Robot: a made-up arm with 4 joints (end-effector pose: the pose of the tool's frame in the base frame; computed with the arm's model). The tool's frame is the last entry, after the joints.
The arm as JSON. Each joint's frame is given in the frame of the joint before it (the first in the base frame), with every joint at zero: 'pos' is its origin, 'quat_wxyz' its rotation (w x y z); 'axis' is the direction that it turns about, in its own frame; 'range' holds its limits. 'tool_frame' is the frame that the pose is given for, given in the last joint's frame.
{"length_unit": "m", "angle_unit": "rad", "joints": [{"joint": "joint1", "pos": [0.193, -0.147, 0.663], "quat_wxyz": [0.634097, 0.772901, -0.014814, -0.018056], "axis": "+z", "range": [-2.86, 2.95]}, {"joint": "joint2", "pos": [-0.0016, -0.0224, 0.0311], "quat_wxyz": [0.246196, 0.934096, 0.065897, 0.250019], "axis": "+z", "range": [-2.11, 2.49]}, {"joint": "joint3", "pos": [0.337, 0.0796, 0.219], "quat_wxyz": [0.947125, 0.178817, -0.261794, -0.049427], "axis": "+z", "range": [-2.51, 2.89]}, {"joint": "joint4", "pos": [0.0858, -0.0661, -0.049], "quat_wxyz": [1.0, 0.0, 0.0, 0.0], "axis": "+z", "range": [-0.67, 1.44]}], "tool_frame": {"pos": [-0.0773, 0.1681, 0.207], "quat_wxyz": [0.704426, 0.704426, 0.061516, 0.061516]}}
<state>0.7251 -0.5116 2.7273 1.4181</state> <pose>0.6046 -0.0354 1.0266 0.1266 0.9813 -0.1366 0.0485</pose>
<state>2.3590 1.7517 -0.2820 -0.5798</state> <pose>0.5284 -0.0663 1.1492 0.4543 -0.7154 -0.0453 0.5290</pose>
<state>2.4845 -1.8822 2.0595 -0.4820</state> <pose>0.0680 0.0702 0.8203 -0.0566 -0.7428 -0.6367 0.1992</pose>
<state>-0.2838 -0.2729 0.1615 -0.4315</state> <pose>0.6354 0.0058 0.3887 -0.0467 -0.1068 0.0809 0.9899</pose>
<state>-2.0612 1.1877 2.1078 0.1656</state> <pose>-0.1564 -0.0579 0.6187 -0.1504 -0.4718 0.0893 0.8642</pose>
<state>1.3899 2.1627 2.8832 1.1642</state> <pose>0.6863 0.0971 0.6217 0.2836 -0.6288 -0.5172 0.5067</pose>
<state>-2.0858 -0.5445 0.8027 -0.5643</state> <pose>-0.1517 0.0562 0.3618 0.0279 0.7534 0.3183 0.5747</pose>
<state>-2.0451 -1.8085 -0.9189 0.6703</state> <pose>0.1543 0.2278 0.5159 0.1584 0.0076 0.5266 0.8352</pose>
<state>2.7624 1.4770 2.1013 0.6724</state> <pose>0.1274 -0.1790 1.1034 -0.0843 0.5012 0.3369 0.7926</pose>
